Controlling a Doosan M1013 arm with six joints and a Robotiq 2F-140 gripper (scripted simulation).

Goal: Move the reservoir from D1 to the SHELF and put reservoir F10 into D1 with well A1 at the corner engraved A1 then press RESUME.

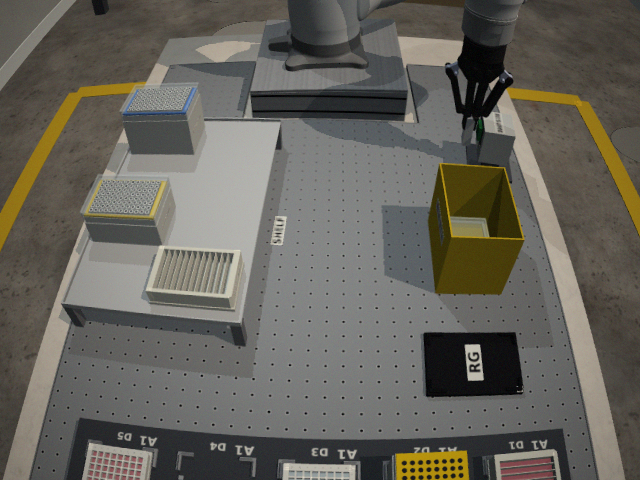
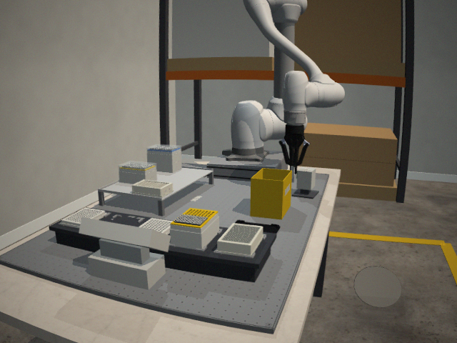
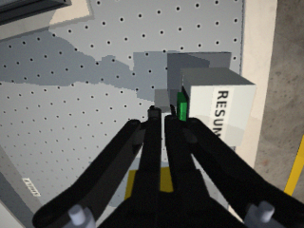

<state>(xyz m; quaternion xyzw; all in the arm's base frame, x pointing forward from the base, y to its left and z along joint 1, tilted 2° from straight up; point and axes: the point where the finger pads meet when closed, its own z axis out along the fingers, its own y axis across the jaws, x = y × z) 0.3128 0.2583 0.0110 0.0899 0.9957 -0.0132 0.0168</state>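
Now: hand 30 mm to the right of the resume post, 10 mm short of it and 10 mm above it. The rest, counted from my hand: yellow bin (240 mm ahead, 50 mm to the right, 40 mm below); then black RG nest (450 mm ahead, 80 mm below, 70 mm to the right); then shelf (520 mm to the right, 160 mm ahead, 20 mm below).
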